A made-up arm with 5 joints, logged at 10 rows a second.
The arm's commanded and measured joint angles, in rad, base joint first. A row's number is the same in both.
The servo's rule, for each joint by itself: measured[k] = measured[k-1] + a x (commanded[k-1-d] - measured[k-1]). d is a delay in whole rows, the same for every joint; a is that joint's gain. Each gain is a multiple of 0.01, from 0.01 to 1. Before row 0 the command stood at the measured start. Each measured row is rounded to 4 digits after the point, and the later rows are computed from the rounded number. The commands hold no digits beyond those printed.
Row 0, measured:
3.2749, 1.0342, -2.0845, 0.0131, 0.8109
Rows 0 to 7, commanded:
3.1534, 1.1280, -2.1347, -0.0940, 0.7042
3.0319, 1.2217, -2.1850, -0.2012, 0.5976
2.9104, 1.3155, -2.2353, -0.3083, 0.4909
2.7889, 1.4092, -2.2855, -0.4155, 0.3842
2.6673, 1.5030, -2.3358, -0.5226, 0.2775
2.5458, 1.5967, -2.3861, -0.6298, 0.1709
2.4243, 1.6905, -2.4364, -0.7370, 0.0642
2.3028, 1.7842, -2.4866, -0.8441, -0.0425
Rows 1 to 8, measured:
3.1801, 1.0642, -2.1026, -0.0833, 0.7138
3.0645, 1.1146, -2.1323, -0.1894, 0.6081
2.9443, 1.1789, -2.1694, -0.2964, 0.5014
2.8231, 1.2526, -2.2112, -0.4036, 0.3947
2.7016, 1.3327, -2.2561, -0.5107, 0.2880
2.5801, 1.4172, -2.3029, -0.6179, 0.1814
2.4586, 1.5047, -2.3510, -0.7251, 0.0747
2.3371, 1.5941, -2.3998, -0.8322, -0.0320
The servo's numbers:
d 0
a 0.78 0.32 0.36 0.90 0.91

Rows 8 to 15, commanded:
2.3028, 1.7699, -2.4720, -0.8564, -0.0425
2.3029, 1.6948, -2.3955, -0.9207, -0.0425
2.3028, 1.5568, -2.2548, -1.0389, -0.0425
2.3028, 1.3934, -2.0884, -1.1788, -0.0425
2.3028, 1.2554, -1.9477, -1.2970, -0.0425
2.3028, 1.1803, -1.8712, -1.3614, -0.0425
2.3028, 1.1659, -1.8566, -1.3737, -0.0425
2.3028, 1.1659, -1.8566, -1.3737, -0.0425
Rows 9 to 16, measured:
2.3103, 1.6504, -2.4258, -0.8540, -0.0416
2.3045, 1.6646, -2.4149, -0.9140, -0.0424
2.3032, 1.6301, -2.3573, -1.0264, -0.0425
2.3029, 1.5544, -2.2605, -1.1636, -0.0425
2.3028, 1.4587, -2.1479, -1.2837, -0.0425
2.3028, 1.3696, -2.0483, -1.3536, -0.0425
2.3028, 1.3044, -1.9793, -1.3717, -0.0425
2.3028, 1.2601, -1.9351, -1.3735, -0.0425

